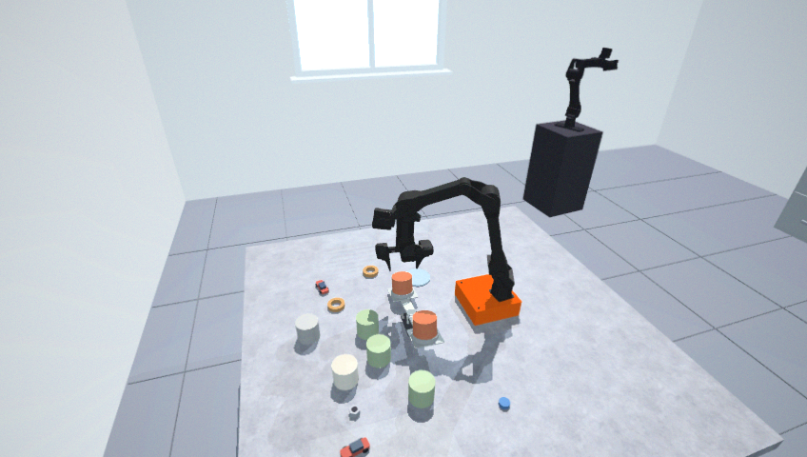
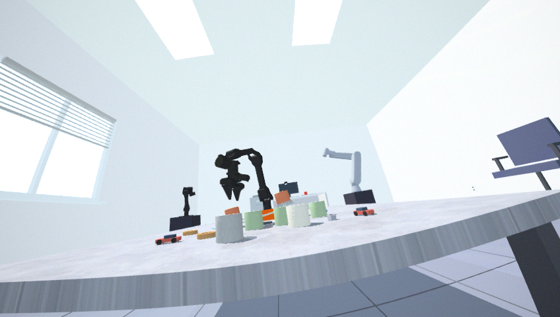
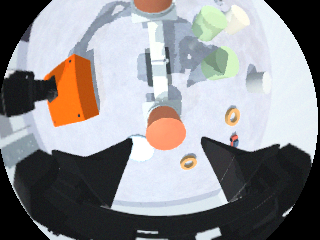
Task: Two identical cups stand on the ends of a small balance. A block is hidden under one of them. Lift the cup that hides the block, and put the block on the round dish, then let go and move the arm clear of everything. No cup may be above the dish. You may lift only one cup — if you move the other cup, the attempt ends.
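Now: gripper tip 1 cm to the left of the small pale block and 9 cm above it. The rest, counted from my gripper tip: small balance 2 cm ahead, 13 cm to the left, 9 cm below; then pale blue round dish 10 cm behind, 9 cm to the right, 13 cm below; then small grey nut 29 cm ahead, 36 cm to the left, 12 cm below.
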